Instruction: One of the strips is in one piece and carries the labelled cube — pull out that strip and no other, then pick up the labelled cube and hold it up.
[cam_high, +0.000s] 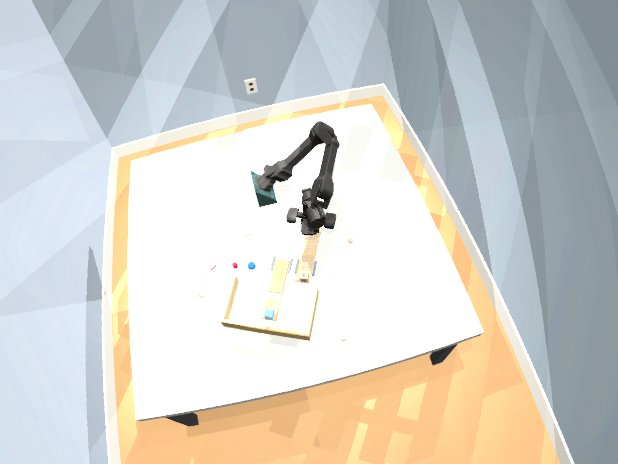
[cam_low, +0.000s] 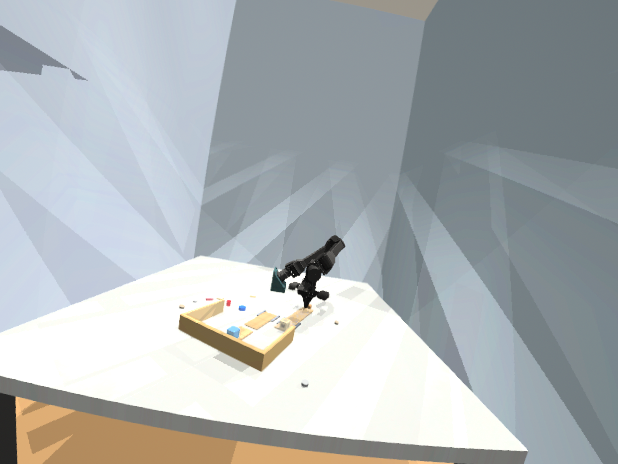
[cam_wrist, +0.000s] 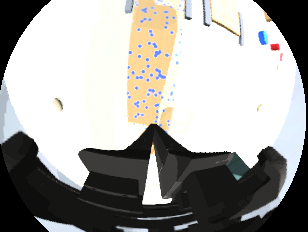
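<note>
Now: the dotted strip 90 mm ahead of my gripper tip, 50 mm to the right of it and 10 mm below it. From my gripper tip the other things lie so: labelled cube: 190 mm ahead, 100 mm to the right, 10 mm above; then blue disc: 70 mm ahead, 280 mm to the right, 10 mm below; then red disc: 50 mm ahead, 340 mm to the right.
</note>
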